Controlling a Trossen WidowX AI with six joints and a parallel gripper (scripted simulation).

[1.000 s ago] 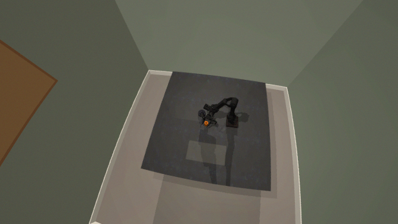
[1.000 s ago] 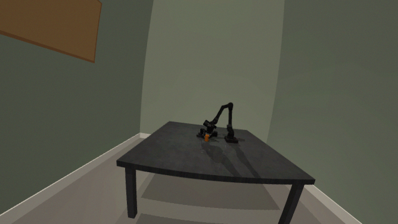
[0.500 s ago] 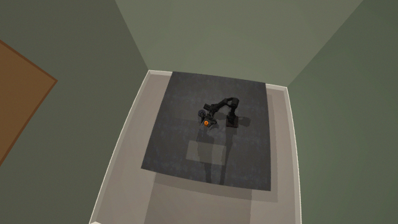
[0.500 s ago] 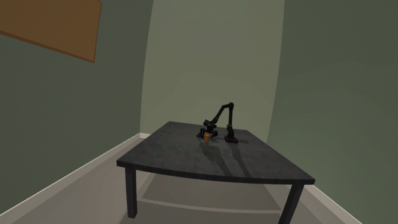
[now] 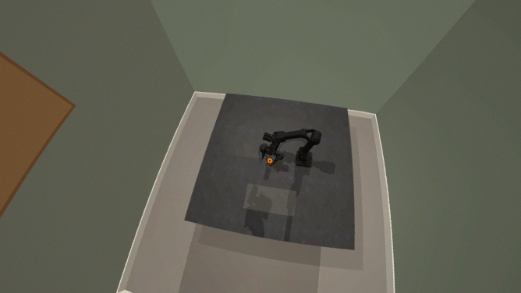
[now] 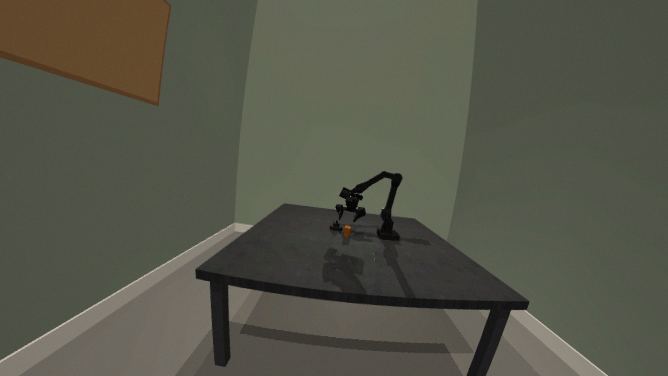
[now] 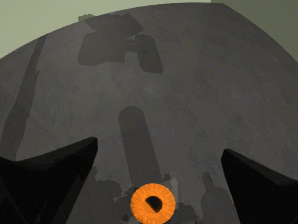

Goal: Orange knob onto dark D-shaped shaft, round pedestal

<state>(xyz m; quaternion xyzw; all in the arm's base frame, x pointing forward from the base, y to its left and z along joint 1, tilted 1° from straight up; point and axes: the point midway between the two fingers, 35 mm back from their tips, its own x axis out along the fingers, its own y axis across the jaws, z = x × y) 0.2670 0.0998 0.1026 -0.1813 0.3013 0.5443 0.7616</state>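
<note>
Right now the orange knob is 2 cm behind my gripper tip, 3 cm to the right of it and 8 cm below it. Round my gripper tip: dark pedestal: 6 cm ahead, 15 cm to the right, 8 cm below.
</note>
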